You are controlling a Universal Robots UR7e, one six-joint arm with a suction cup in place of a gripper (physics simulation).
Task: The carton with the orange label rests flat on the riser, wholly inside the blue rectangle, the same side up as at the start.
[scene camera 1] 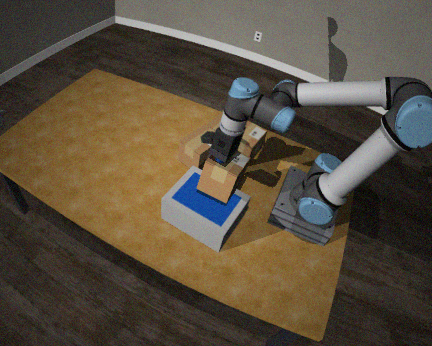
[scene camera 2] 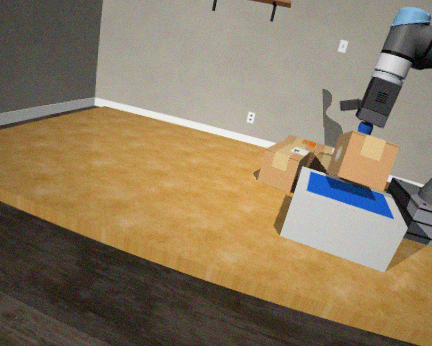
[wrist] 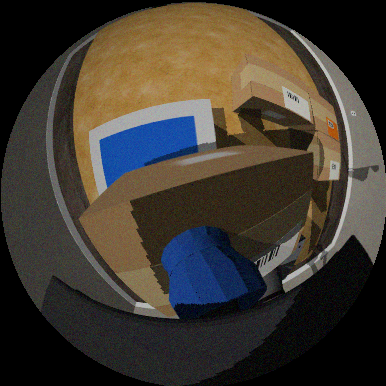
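Note:
Grey riser on the table; my suction cup is also present.

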